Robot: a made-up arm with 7 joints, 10 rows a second.
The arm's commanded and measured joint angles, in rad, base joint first. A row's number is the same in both.
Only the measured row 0 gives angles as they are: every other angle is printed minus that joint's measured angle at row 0.
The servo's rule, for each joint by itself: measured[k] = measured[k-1] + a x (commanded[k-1-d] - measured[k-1]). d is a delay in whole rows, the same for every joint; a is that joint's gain. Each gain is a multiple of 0.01, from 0.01 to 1. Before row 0 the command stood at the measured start. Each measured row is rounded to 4 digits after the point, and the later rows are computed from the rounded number. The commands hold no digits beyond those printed.
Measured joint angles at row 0:
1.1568, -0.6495, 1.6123, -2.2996, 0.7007, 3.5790, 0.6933
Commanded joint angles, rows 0 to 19:
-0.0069, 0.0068, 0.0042, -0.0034, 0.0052, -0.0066, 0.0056
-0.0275, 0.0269, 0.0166, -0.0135, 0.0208, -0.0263, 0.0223
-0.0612, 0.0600, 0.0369, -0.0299, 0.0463, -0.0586, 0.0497
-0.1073, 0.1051, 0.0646, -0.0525, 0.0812, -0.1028, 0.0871
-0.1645, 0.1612, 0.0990, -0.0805, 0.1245, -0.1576, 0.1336
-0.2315, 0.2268, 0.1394, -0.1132, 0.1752, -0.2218, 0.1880
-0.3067, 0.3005, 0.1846, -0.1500, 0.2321, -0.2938, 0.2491
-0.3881, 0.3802, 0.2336, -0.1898, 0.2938, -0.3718, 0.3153
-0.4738, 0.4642, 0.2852, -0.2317, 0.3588, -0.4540, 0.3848
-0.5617, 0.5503, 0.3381, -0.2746, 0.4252, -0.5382, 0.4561
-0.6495, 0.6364, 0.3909, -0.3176, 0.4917, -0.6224, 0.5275
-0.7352, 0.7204, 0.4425, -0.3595, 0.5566, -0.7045, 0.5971
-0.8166, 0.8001, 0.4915, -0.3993, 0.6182, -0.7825, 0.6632
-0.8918, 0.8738, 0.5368, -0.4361, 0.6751, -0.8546, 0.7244
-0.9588, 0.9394, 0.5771, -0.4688, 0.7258, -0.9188, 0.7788
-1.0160, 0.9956, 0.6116, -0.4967, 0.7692, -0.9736, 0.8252
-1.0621, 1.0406, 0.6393, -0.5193, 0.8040, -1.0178, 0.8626
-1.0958, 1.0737, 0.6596, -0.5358, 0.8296, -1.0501, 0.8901
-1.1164, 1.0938, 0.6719, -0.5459, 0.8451, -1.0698, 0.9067
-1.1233, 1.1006, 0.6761, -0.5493, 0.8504, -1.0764, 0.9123
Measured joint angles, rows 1 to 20:
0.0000, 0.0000, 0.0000, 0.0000, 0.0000, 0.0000, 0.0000
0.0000, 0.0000, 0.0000, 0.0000, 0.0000, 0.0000, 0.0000
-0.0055, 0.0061, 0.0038, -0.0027, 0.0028, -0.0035, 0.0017
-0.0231, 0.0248, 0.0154, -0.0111, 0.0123, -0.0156, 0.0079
-0.0536, 0.0565, 0.0350, -0.0258, 0.0303, -0.0384, 0.0204
-0.0966, 0.1002, 0.0619, -0.0466, 0.0573, -0.0725, 0.0404
-0.1509, 0.1551, 0.0957, -0.0730, 0.0929, -0.1176, 0.0684
-0.2154, 0.2196, 0.1355, -0.1044, 0.1365, -0.1728, 0.1043
-0.2884, 0.2924, 0.1802, -0.1400, 0.1872, -0.2369, 0.1477
-0.3682, 0.3714, 0.2288, -0.1788, 0.2437, -0.3084, 0.1980
-0.4527, 0.4549, 0.2801, -0.2201, 0.3047, -0.3856, 0.2540
-0.5399, 0.5408, 0.3329, -0.2626, 0.3686, -0.4665, 0.3146
-0.6276, 0.6268, 0.3857, -0.3055, 0.4338, -0.5491, 0.3785
-0.7137, 0.7110, 0.4374, -0.3476, 0.4989, -0.6315, 0.4441
-0.7960, 0.7912, 0.4866, -0.3879, 0.5621, -0.7115, 0.5098
-0.8726, 0.8655, 0.5323, -0.4255, 0.6220, -0.7873, 0.5742
-0.9416, 0.9320, 0.5731, -0.4593, 0.6770, -0.8570, 0.6356
-1.0011, 0.9892, 0.6081, -0.4885, 0.7259, -0.9188, 0.6925
-1.0499, 1.0355, 0.6365, -0.5125, 0.7673, -0.9713, 0.7435
-1.0866, 1.0699, 0.6575, -0.5307, 0.8003, -1.0131, 0.7875
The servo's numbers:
d 2
a 0.80 0.90 0.91 0.78 0.53 0.53 0.30

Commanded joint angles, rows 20 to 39:
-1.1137, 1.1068, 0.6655, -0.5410, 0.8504, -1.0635, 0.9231
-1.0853, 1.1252, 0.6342, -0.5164, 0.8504, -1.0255, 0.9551
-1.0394, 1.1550, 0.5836, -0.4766, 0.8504, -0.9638, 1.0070
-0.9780, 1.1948, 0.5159, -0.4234, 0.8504, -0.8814, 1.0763
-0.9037, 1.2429, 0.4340, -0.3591, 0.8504, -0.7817, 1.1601
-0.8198, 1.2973, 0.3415, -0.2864, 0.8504, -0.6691, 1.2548
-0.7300, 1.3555, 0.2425, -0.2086, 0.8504, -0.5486, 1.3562
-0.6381, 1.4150, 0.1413, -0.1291, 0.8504, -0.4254, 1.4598
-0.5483, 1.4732, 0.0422, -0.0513, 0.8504, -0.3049, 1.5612
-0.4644, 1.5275, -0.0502, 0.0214, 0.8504, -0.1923, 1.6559
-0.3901, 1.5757, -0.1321, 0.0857, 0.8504, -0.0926, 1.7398
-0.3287, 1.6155, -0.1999, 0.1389, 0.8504, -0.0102, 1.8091
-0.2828, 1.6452, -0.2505, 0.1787, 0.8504, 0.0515, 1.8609
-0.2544, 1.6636, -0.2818, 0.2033, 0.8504, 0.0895, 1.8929
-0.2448, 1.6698, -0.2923, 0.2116, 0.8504, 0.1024, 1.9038
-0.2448, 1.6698, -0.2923, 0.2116, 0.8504, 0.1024, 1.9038
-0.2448, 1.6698, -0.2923, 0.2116, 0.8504, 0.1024, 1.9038
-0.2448, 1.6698, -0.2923, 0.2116, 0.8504, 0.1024, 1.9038
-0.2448, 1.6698, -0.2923, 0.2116, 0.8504, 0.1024, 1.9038
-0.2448, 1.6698, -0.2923, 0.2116, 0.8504, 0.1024, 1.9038
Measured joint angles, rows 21 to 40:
-1.1104, 1.0914, 0.6706, -0.5426, 0.8240, -1.0432, 0.8233
-1.1207, 1.0997, 0.6756, -0.5478, 0.8380, -1.0608, 0.8500
-1.1151, 1.1061, 0.6664, -0.5425, 0.8446, -1.0622, 0.8719
-1.0913, 1.1233, 0.6371, -0.5221, 0.8477, -1.0427, 0.8969
-1.0498, 1.1518, 0.5884, -0.4866, 0.8491, -1.0009, 0.9299
-0.9924, 1.1905, 0.5224, -0.4373, 0.8498, -0.9376, 0.9738
-0.9214, 1.2377, 0.4420, -0.3763, 0.8501, -0.8550, 1.0297
-0.8401, 1.2913, 0.3505, -0.3062, 0.8503, -0.7565, 1.0972
-0.7520, 1.3491, 0.2522, -0.2301, 0.8504, -0.6463, 1.1749
-0.6609, 1.4084, 0.1513, -0.1513, 0.8504, -0.5292, 1.2604
-0.5708, 1.4667, 0.0520, -0.0733, 0.8504, -0.4103, 1.3506
-0.4857, 1.5214, -0.0410, 0.0006, 0.8504, -0.2948, 1.4422
-0.4092, 1.5703, -0.1239, 0.0670, 0.8504, -0.1876, 1.5315
-0.3448, 1.6110, -0.1931, 0.1231, 0.8504, -0.0936, 1.6148
-0.2952, 1.6418, -0.2453, 0.1665, 0.8504, -0.0167, 1.6886
-0.2626, 1.6614, -0.2785, 0.1952, 0.8504, 0.0396, 1.7499
-0.2484, 1.6690, -0.2911, 0.2080, 0.8504, 0.0729, 1.7961
-0.2455, 1.6697, -0.2922, 0.2108, 0.8504, 0.0885, 1.8284
-0.2449, 1.6698, -0.2923, 0.2114, 0.8504, 0.0959, 1.8510
-0.2448, 1.6698, -0.2923, 0.2116, 0.8504, 0.0993, 1.8668

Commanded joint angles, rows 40 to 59:
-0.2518, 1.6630, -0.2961, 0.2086, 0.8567, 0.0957, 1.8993
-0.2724, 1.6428, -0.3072, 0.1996, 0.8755, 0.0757, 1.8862
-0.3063, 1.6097, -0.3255, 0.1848, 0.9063, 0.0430, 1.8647
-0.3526, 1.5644, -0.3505, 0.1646, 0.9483, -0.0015, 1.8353
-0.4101, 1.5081, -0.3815, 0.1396, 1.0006, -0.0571, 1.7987
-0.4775, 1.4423, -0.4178, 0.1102, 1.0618, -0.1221, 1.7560
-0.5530, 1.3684, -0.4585, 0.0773, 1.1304, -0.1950, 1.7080
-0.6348, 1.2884, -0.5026, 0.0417, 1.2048, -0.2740, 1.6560
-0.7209, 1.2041, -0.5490, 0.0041, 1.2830, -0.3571, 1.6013
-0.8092, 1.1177, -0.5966, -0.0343, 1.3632, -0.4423, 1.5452
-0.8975, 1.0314, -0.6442, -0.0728, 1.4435, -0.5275, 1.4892
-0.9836, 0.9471, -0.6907, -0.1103, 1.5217, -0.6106, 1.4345
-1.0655, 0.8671, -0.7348, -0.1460, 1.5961, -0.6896, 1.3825
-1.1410, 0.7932, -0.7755, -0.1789, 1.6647, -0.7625, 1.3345
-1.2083, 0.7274, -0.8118, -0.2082, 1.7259, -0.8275, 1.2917
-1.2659, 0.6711, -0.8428, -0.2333, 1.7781, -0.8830, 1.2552
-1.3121, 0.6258, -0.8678, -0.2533, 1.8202, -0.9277, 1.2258
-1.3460, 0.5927, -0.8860, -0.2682, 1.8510, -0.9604, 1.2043
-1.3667, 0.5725, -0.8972, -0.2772, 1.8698, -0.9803, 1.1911
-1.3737, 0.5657, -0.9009, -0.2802, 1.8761, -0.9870, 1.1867
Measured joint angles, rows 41 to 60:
-0.2448, 1.6698, -0.2923, 0.2116, 0.8504, 0.1009, 1.8779
-0.2448, 1.6698, -0.2923, 0.2116, 0.8504, 0.1017, 1.8857
-0.2504, 1.6637, -0.2958, 0.2093, 0.8537, 0.0985, 1.8898
-0.2680, 1.6449, -0.3062, 0.2017, 0.8653, 0.0864, 1.8887
-0.2986, 1.6132, -0.3238, 0.1885, 0.8870, 0.0634, 1.8815
-0.3418, 1.5693, -0.3481, 0.1699, 0.9195, 0.0290, 1.8676
-0.3964, 1.5142, -0.3785, 0.1463, 0.9625, -0.0166, 1.8469
-0.4613, 1.4495, -0.4143, 0.1181, 1.0151, -0.0725, 1.8196
-0.5347, 1.3765, -0.4545, 0.0863, 1.0762, -0.1374, 1.7861
-0.6148, 1.2972, -0.4983, 0.0515, 1.1444, -0.2098, 1.7471
-0.6997, 1.2134, -0.5444, 0.0145, 1.2179, -0.2879, 1.7034
-0.7873, 1.1273, -0.5919, -0.0236, 1.2949, -0.3697, 1.6559
-0.8755, 1.0410, -0.6395, -0.0620, 1.3737, -0.4533, 1.6059
-0.9620, 0.9565, -0.6861, -0.0997, 1.4521, -0.5367, 1.5545
-1.0448, 0.8760, -0.7304, -0.1358, 1.5284, -0.6177, 1.5029
-1.1218, 0.8015, -0.7714, -0.1694, 1.6006, -0.6944, 1.4524
-1.1910, 0.7348, -0.8082, -0.1997, 1.6670, -0.7649, 1.4042
-1.2509, 0.6775, -0.8397, -0.2259, 1.7259, -0.8275, 1.3595
-1.2999, 0.6310, -0.8653, -0.2473, 1.7759, -0.8806, 1.3194
-1.3368, 0.5965, -0.8841, -0.2636, 1.8157, -0.9229, 1.2849

